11 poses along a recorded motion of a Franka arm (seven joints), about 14 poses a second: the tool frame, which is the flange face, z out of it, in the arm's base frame.
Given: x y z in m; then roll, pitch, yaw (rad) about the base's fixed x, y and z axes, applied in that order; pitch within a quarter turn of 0, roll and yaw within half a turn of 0.
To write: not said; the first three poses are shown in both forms.
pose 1, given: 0.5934 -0.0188 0.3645 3.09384 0.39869 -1.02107
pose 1, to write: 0.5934 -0.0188 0.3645 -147.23 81.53 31.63
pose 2, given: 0.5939 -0.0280 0.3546 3.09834 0.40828 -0.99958
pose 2, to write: 0.5939 -0.0280 0.3546 -147.74 79.81 32.25
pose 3, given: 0.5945 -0.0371 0.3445 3.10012 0.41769 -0.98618
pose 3, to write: 0.5945 -0.0371 0.3445 -147.97 78.68 32.93
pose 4, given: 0.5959 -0.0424 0.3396 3.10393 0.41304 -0.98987
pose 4, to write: 0.5959 -0.0424 0.3396 -147.79 79.02 32.40
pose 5, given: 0.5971 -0.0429 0.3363 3.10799 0.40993 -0.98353
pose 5, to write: 0.5971 -0.0429 0.3363 -148.02 78.62 32.04
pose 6, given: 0.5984 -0.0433 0.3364 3.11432 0.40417 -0.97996
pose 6, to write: 0.5984 -0.0433 0.3364 -148.11 78.46 31.37
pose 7, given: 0.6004 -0.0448 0.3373 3.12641 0.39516 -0.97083
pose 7, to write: 0.6004 -0.0448 0.3373 -148.30 77.94 30.26
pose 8, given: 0.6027 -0.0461 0.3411 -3.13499 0.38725 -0.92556
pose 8, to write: 0.6027 -0.0461 0.3411 -149.65 74.78 29.11
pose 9, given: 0.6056 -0.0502 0.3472 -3.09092 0.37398 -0.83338
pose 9, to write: 0.6056 -0.0502 0.3472 -151.99 68.14 27.11
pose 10, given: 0.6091 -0.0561 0.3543 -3.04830 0.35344 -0.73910
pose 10, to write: 0.6091 -0.0561 0.3543 -154.25 61.23 24.84
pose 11, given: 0.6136 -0.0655 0.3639 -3.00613 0.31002 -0.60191
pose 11, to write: 0.6136 -0.0655 0.3639 -158.05 50.90 21.44
